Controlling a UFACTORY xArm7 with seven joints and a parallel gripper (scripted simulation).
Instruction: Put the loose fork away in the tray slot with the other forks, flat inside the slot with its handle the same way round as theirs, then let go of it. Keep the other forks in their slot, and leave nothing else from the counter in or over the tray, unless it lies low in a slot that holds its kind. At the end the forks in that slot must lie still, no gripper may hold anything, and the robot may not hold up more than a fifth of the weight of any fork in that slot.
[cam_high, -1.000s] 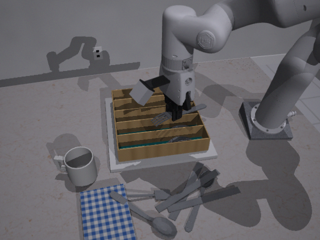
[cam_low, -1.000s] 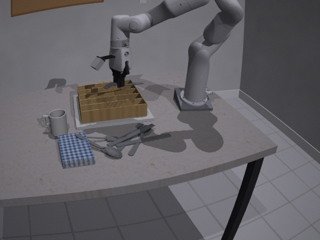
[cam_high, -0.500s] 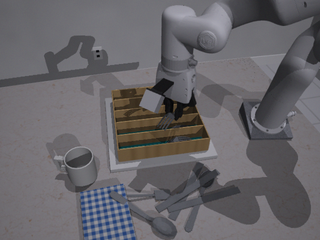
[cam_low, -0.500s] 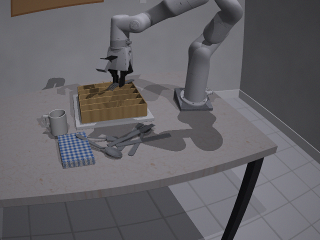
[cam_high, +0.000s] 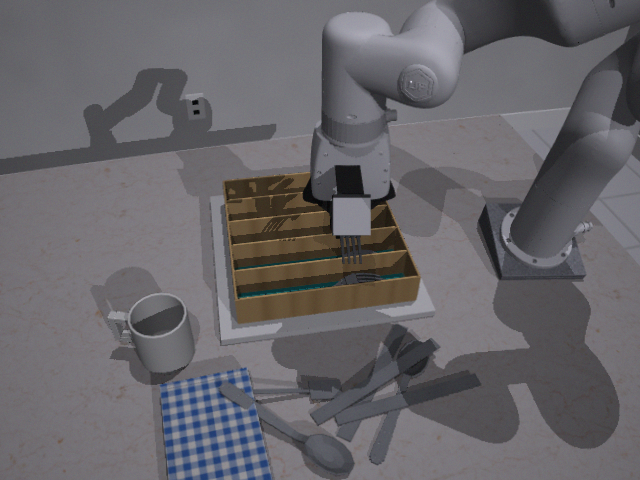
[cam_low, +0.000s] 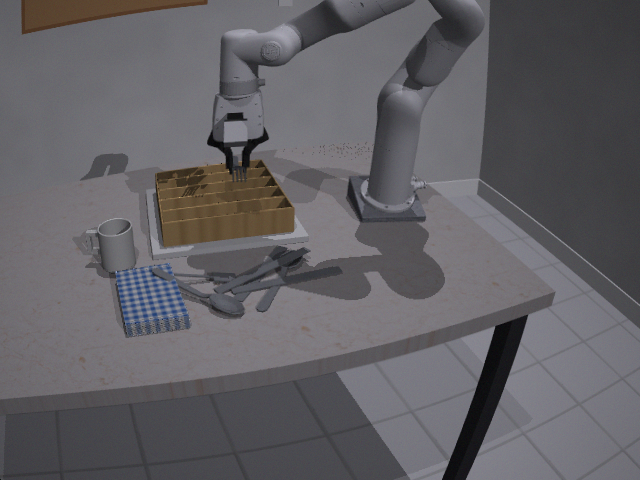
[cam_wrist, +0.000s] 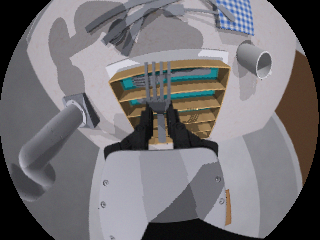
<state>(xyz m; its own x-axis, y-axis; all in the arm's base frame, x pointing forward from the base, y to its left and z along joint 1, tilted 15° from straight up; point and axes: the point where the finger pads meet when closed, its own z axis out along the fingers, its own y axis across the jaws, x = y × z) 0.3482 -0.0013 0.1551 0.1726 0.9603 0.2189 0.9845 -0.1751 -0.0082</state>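
Now: hand 20 mm short of the tray, 120 mm to the left of it and 110 mm above it. The rest, counted from my hand: mug: 280 mm ahead, 40 mm to the left, 130 mm below.
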